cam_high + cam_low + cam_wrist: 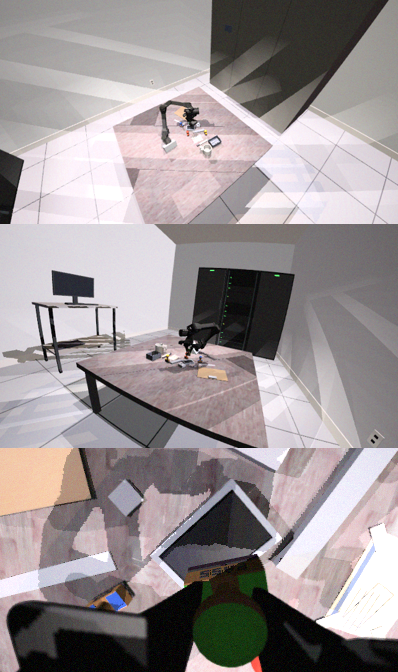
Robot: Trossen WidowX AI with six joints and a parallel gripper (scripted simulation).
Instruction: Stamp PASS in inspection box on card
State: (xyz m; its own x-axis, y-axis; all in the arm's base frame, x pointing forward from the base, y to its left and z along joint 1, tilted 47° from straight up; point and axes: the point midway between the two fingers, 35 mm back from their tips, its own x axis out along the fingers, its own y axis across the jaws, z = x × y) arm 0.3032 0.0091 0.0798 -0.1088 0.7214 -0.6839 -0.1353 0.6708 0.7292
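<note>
Right now the card is 10 mm behind my gripper tip, 150 mm to the right of it and 90 mm below it. Round my gripper tip: PASS stamp (right at my gripper tip); then red-knobbed stamp (70 mm behind, 50 mm to the right, 70 mm below); then ink pad (10 mm to the left, 90 mm below).
</note>
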